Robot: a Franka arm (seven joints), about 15 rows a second.
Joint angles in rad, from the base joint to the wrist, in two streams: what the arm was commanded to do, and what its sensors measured. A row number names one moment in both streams.
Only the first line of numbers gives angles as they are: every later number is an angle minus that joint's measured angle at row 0.
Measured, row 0: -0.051 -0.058 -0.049 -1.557 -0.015 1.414 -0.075
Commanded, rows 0 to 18: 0.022 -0.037 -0.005 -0.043 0.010 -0.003 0.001; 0.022 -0.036 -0.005 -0.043 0.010 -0.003 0.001; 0.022 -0.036 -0.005 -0.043 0.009 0.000 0.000; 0.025 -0.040 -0.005 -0.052 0.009 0.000 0.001; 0.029 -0.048 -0.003 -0.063 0.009 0.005 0.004; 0.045 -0.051 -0.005 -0.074 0.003 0.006 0.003; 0.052 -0.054 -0.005 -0.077 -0.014 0.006 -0.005; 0.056 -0.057 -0.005 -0.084 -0.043 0.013 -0.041; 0.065 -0.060 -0.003 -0.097 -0.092 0.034 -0.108; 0.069 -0.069 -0.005 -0.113 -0.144 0.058 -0.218; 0.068 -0.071 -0.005 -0.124 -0.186 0.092 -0.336; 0.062 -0.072 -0.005 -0.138 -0.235 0.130 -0.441; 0.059 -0.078 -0.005 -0.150 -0.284 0.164 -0.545; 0.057 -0.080 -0.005 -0.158 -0.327 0.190 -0.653; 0.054 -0.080 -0.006 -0.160 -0.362 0.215 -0.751; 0.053 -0.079 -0.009 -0.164 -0.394 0.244 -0.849; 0.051 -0.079 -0.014 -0.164 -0.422 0.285 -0.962; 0.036 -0.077 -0.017 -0.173 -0.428 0.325 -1.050; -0.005 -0.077 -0.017 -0.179 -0.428 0.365 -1.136
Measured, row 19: 0.048 -0.045 -0.020 -0.128 -0.406 0.282 -0.968
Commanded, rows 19 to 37: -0.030 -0.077 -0.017 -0.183 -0.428 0.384 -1.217; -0.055 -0.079 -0.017 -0.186 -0.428 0.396 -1.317; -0.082 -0.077 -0.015 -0.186 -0.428 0.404 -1.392; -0.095 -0.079 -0.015 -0.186 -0.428 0.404 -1.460; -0.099 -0.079 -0.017 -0.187 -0.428 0.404 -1.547; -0.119 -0.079 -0.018 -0.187 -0.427 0.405 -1.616; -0.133 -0.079 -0.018 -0.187 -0.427 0.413 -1.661; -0.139 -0.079 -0.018 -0.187 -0.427 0.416 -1.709; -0.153 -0.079 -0.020 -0.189 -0.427 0.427 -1.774; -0.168 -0.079 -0.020 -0.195 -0.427 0.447 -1.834; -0.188 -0.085 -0.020 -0.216 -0.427 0.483 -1.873; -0.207 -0.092 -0.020 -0.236 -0.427 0.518 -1.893; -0.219 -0.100 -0.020 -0.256 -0.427 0.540 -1.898; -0.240 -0.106 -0.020 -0.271 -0.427 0.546 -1.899; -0.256 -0.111 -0.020 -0.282 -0.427 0.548 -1.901; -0.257 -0.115 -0.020 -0.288 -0.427 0.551 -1.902; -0.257 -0.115 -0.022 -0.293 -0.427 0.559 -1.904; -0.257 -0.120 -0.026 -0.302 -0.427 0.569 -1.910; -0.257 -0.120 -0.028 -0.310 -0.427 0.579 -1.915
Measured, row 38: -0.248 -0.080 -0.032 -0.252 -0.414 0.538 -1.897
